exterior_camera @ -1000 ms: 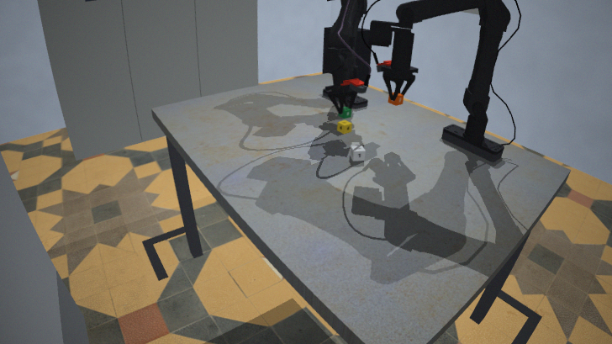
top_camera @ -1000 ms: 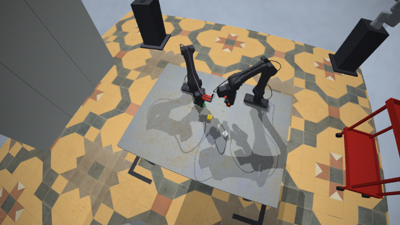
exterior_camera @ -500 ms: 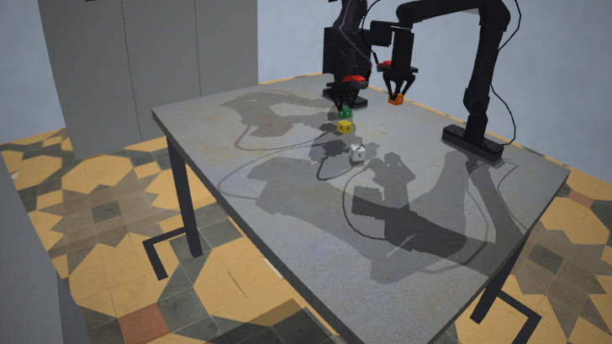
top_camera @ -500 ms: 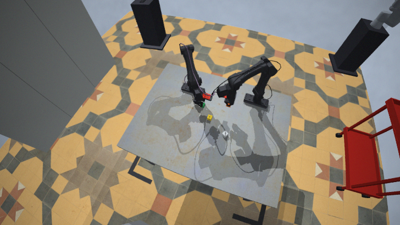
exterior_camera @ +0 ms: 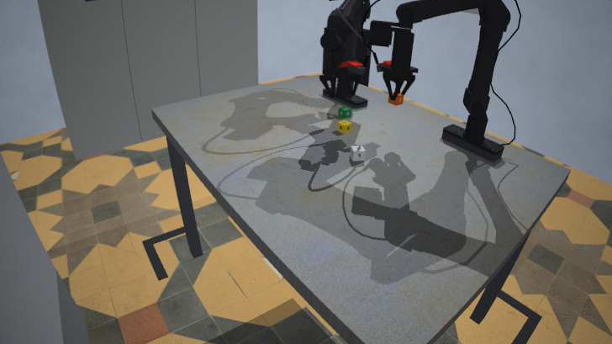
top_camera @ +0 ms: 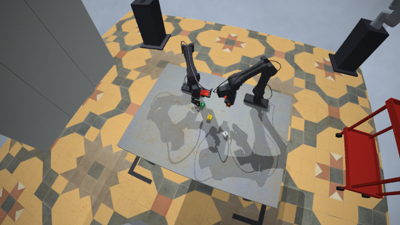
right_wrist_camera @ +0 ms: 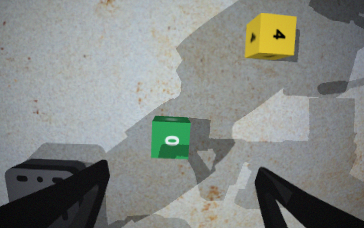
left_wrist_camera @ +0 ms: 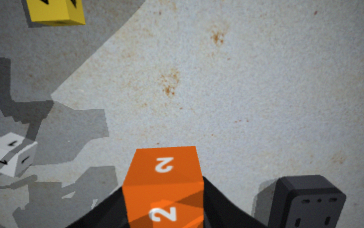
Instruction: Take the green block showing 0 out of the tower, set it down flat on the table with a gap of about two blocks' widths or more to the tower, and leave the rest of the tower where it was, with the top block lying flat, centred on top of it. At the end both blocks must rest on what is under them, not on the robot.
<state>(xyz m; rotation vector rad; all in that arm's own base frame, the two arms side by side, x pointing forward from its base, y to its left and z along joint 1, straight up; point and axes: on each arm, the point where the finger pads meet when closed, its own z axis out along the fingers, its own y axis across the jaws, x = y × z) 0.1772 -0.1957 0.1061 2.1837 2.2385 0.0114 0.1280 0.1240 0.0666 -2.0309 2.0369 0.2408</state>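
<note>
My left hand is 12 cm to the left of the yellow block, 12 cm above it and 8 cm short of it. From my left hand the other things lie so: green block showing 0: 20 cm to the right, 12 cm below, 1 cm behind; then orange block showing 2: 1 cm below.
</note>
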